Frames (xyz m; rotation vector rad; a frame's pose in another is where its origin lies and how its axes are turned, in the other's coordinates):
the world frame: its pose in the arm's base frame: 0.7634 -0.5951 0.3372 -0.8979 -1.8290 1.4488
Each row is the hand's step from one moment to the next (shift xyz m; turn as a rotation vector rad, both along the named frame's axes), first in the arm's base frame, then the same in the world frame.
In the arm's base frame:
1: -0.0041 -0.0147 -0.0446 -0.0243 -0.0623 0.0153
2: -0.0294 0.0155 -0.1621 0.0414 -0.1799 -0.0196
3: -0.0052 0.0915 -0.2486 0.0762 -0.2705 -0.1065
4: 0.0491 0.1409 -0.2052 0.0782 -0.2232 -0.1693
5: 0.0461 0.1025 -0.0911 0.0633 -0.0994 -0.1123
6: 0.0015 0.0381 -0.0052 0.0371 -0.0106 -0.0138
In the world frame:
1: -0.0125 0.0407 0.0202 -0.0363 -0.0282 0.0509
2: 0.0192 0.1574 0.0472 -0.1723 -0.0049 0.0689
3: 0.0624 0.2575 0.0028 -0.2719 0.0698 0.1074
4: 0.0747 0.2299 -0.0769 -0.2382 0.1392 0.0922
5: 0.0521 0.1117 -0.0758 -0.1246 0.1017 0.0251
6: 0.0301 0.0115 -0.0211 -0.0307 0.0165 -0.0216

